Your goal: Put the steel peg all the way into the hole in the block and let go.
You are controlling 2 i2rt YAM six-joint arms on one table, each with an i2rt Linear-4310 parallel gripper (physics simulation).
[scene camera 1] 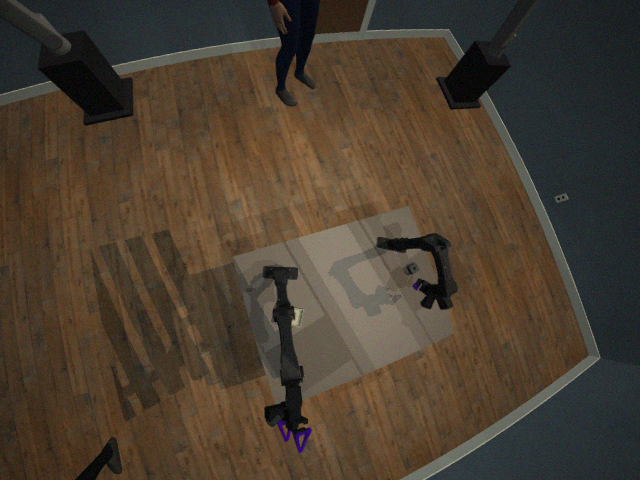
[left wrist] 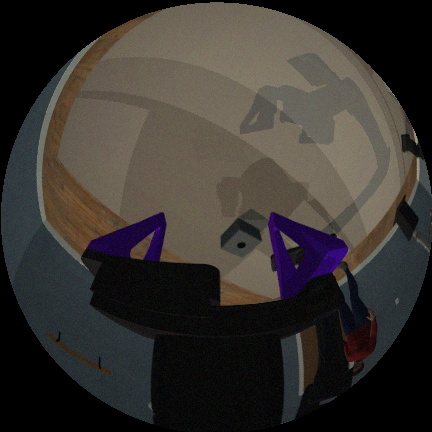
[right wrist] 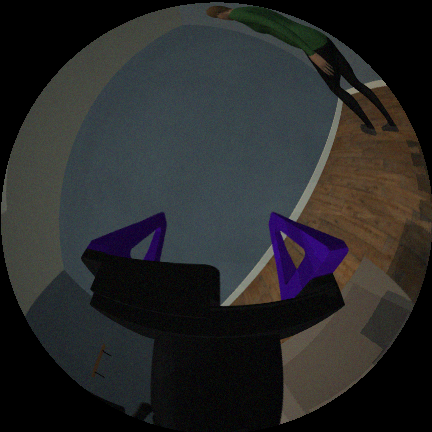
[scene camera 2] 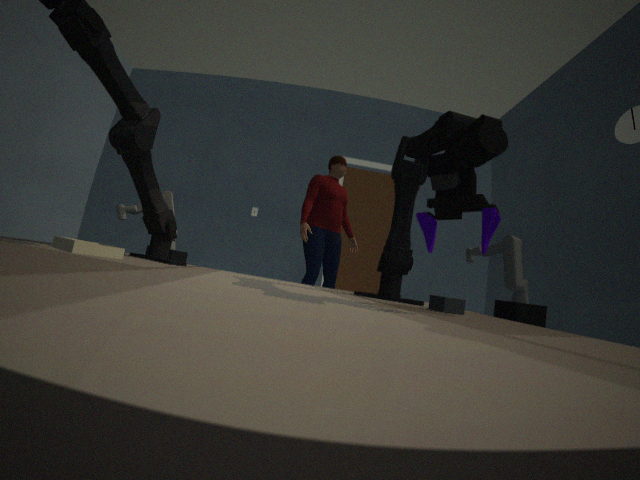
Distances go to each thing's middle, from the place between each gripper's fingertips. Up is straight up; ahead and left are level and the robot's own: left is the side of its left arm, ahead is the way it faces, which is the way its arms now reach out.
Right now my right hand is 40 cm past the pale tray (scene camera 2: 71,245), 9 cm to the right of it and 48 cm above it. Also, from my right hand: grey block (left wrist: 240,237) 47 cm behind, 92 cm to the left, 48 cm below.
My left hand is 12 cm past the grey block, 10 cm above it and 5 cm to the right of it. Round my left hand: pale tray: 77 cm to the right, 10 cm below, 5 cm behind.
